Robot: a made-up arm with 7 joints. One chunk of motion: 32 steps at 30 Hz.
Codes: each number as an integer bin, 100 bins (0 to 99) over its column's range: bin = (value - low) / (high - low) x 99, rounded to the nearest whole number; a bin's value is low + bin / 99 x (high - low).
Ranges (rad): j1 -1.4..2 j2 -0.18..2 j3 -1.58..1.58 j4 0..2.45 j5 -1.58..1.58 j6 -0.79..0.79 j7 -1.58..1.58
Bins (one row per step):
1: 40 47 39 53 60 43 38
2: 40 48 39 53 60 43 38
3: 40 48 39 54 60 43 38
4: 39 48 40 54 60 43 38
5: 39 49 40 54 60 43 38
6: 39 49 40 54 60 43 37
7: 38 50 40 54 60 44 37
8: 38 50 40 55 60 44 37
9: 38 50 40 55 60 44 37
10: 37 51 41 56 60 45 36
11: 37 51 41 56 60 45 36
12: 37 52 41 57 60 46 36
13: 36 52 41 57 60 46 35
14: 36 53 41 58 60 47 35
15: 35 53 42 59 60 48 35
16: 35 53 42 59 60 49 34
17: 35 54 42 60 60 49 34
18: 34 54 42 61 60 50 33
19: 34 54 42 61 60 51 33
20: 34 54 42 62 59 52 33
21: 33 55 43 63 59 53 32
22: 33 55 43 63 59 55 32
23: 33 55 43 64 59 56 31
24: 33 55 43 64 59 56 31
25: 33 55 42 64 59 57 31
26: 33 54 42 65 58 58 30
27: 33 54 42 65 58 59 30
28: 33 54 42 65 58 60 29
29: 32 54 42 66 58 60 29
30: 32 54 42 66 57 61 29
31: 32 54 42 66 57 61 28
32: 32 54 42 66 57 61 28
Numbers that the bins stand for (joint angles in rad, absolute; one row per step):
1: -0.0263 0.8549 -0.3352 1.3116 0.3352 -0.1037 -0.3671
2: -0.0263 0.8770 -0.3352 1.3116 0.3352 -0.1037 -0.3671
3: -0.0263 0.8770 -0.3352 1.3364 0.3352 -0.1037 -0.3671
4: -0.0606 0.8770 -0.3032 1.3364 0.3352 -0.1037 -0.3671
5: -0.0606 0.8990 -0.3032 1.3364 0.3352 -0.1037 -0.3671
6: -0.0606 0.8990 -0.3032 1.3364 0.3352 -0.1037 -0.3990
7: -0.0949 0.9210 -0.3032 1.3364 0.3352 -0.0878 -0.3990
8: -0.0949 0.9210 -0.3032 1.3611 0.3352 -0.0878 -0.3990
9: -0.0949 0.9210 -0.3032 1.3611 0.3352 -0.0878 -0.3990
10: -0.1293 0.9430 -0.2713 1.3859 0.3352 -0.0718 -0.4309
11: -0.1293 0.9430 -0.2713 1.3859 0.3352 -0.0718 -0.4309
12: -0.1293 0.9651 -0.2713 1.4106 0.3352 -0.0559 -0.4309
13: -0.1636 0.9651 -0.2713 1.4106 0.3352 -0.0559 -0.4628
14: -0.1636 0.9871 -0.2713 1.4354 0.3352 -0.0399 -0.4628
15: -0.1980 0.9871 -0.2394 1.4601 0.3352 -0.0239 -0.4628
16: -0.1980 0.9871 -0.2394 1.4601 0.3352 -0.0080 -0.4947
17: -0.1980 1.0091 -0.2394 1.4848 0.3352 -0.0080 -0.4947
18: -0.2323 1.0091 -0.2394 1.5096 0.3352 0.0080 -0.5267
19: -0.2323 1.0091 -0.2394 1.5096 0.3352 0.0239 -0.5267
20: -0.2323 1.0091 -0.2394 1.5343 0.3032 0.0399 -0.5267
21: -0.2667 1.0311 -0.2075 1.5591 0.3032 0.0559 -0.5586
22: -0.2667 1.0311 -0.2075 1.5591 0.3032 0.0878 -0.5586
23: -0.2667 1.0311 -0.2075 1.5838 0.3032 0.1037 -0.5905
24: -0.2667 1.0311 -0.2075 1.5838 0.3032 0.1037 -0.5905
25: -0.2667 1.0311 -0.2394 1.5838 0.3032 0.1197 -0.5905
26: -0.2667 1.0091 -0.2394 1.6086 0.2713 0.1357 -0.6224
27: -0.2667 1.0091 -0.2394 1.6086 0.2713 0.1516 -0.6224
28: -0.2667 1.0091 -0.2394 1.6086 0.2713 0.1676 -0.6543
29: -0.3010 1.0091 -0.2394 1.6333 0.2713 0.1676 -0.6543
30: -0.3010 1.0091 -0.2394 1.6333 0.2394 0.1835 -0.6543
31: -0.3010 1.0091 -0.2394 1.6333 0.2394 0.1835 -0.6863
32: -0.3010 1.0091 -0.2394 1.6333 0.2394 0.1835 -0.6863

